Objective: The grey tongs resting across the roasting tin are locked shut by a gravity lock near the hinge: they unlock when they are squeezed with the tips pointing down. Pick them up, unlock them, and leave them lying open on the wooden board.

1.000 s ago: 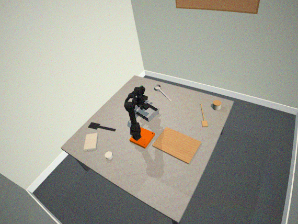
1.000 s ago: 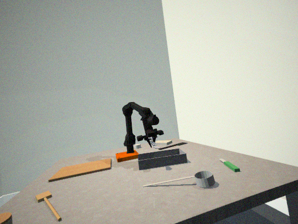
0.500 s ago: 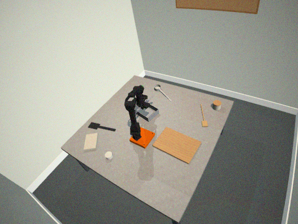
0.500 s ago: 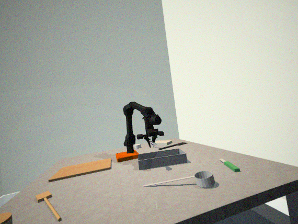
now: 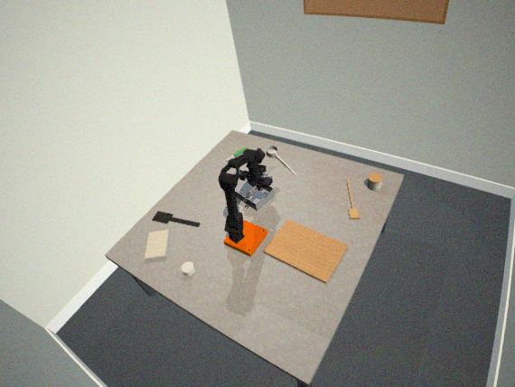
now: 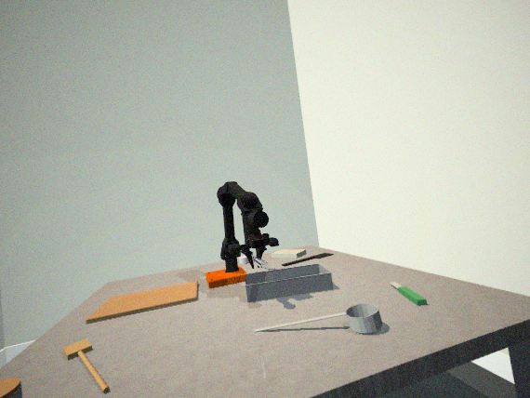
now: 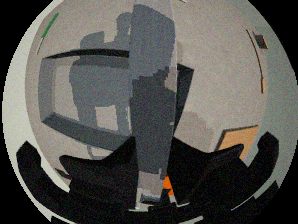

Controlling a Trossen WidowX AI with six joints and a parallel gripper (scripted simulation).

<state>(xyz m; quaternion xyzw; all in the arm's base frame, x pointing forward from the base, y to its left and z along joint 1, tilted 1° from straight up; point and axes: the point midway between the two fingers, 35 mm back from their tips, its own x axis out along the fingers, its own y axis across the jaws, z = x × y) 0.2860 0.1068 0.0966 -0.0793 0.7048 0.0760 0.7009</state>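
Now: gripper tip 430 mm to the left of the wooden board, 110 mm past it and 80 mm above it. From my gripper tip the other things lie so: black spatula 430 mm behind, 320 mm to the left, 90 mm below; then green-handled tool 440 mm to the left, 210 mm ahead, 80 mm below; then grey roasting tin 110 mm to the left, 60 mm below, 10 mm ahead.
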